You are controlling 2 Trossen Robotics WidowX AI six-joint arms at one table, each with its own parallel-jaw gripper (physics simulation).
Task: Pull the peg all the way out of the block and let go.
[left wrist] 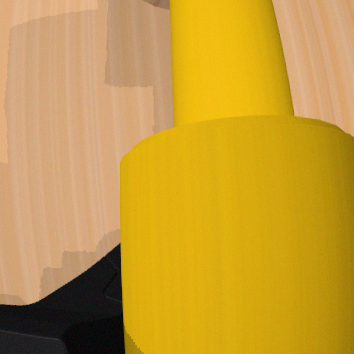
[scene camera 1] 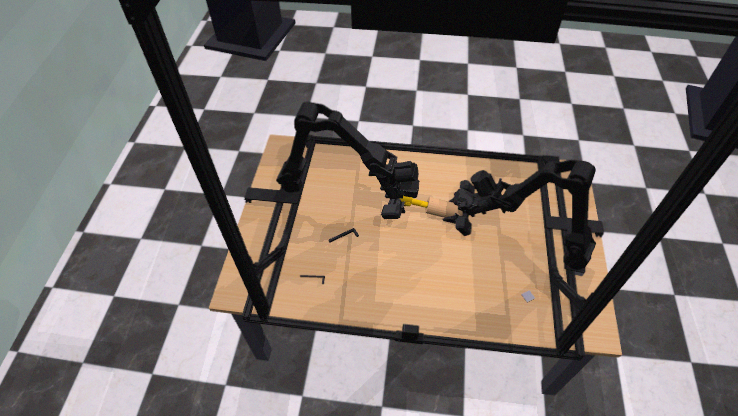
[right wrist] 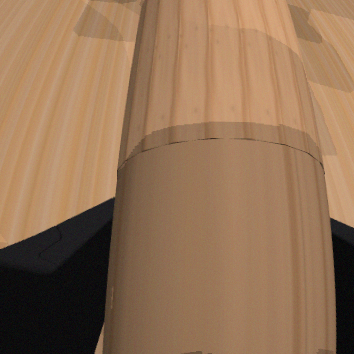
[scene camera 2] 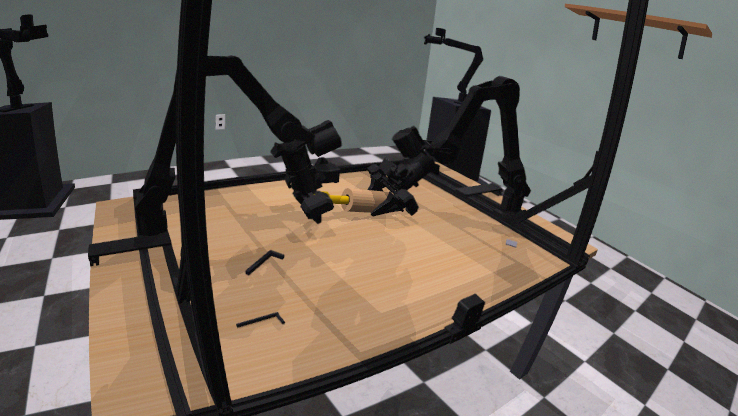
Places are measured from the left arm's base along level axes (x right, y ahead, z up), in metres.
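Where they show: left gripper, fingertip midpoint: (scene camera 1: 404, 209) (scene camera 2: 317, 219); right gripper, fingertip midpoint: (scene camera 1: 443, 212) (right wrist: 207, 211) (scene camera 2: 365, 209); left arm's base, link origin: (scene camera 1: 291, 187) (scene camera 2: 152, 232); right arm's base, link origin: (scene camera 1: 574, 262) (scene camera 2: 510, 209).
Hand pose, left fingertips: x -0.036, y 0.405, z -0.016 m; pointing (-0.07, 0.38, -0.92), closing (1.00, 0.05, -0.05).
Observation:
Each offset is from my left fingertips to the top centre of the thing. "pt": to the spot under its first point.
The yellow peg @(dz +0.075, dx -0.003, dy +0.043 m) (scene camera 1: 419, 203) (scene camera 2: 339, 198) (left wrist: 220, 215) has a thick end and a thinner shaft, whose far end meets the hole in the left end face of the round wooden block @(dz +0.073, dx -0.014, dy +0.132 m) (scene camera 1: 438, 206) (scene camera 2: 360, 201) (right wrist: 215, 220). How deep it sits is hidden. My left gripper (scene camera 1: 402, 199) (scene camera 2: 319, 195) is shut on the peg's thick end; in the left wrist view one finger lies against its left side and the other is hidden. My right gripper (scene camera 1: 456, 207) (scene camera 2: 383, 196) is shut on the block, a finger on each side in the right wrist view.
Two black L-shaped keys @(dz +0.005, dx +0.174, dy -0.161 m) (scene camera 1: 342, 235) @(dz +0.003, dx +0.348, dy -0.204 m) (scene camera 1: 312, 276) lie on the table at the front left. A small grey tile @(dz +0.000, dx +0.208, dy +0.446 m) (scene camera 1: 527, 296) (scene camera 2: 511, 242) lies at the right. A black frame (scene camera 1: 330, 329) runs around the table, with a small black box @(pt dz +0.050, dx +0.448, dy +0.135 m) (scene camera 1: 410, 332) (scene camera 2: 468, 310) at its front edge.

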